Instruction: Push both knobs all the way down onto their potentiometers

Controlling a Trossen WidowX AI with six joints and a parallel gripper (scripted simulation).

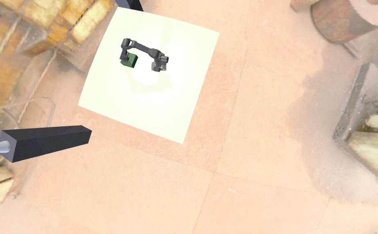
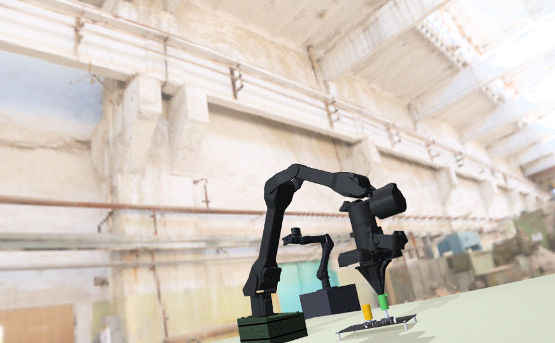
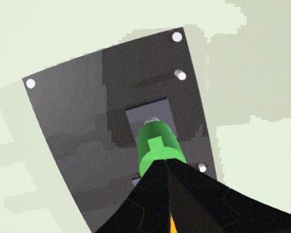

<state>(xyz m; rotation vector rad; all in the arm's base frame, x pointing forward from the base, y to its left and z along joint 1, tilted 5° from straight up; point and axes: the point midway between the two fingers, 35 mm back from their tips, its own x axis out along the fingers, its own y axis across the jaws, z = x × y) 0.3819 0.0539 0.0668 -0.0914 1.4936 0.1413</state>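
Now: the green knob 10 mm below my gripper tip. Round my gripper tip: orange knob 40 mm behind, 30 mm below, 10 mm to the right.
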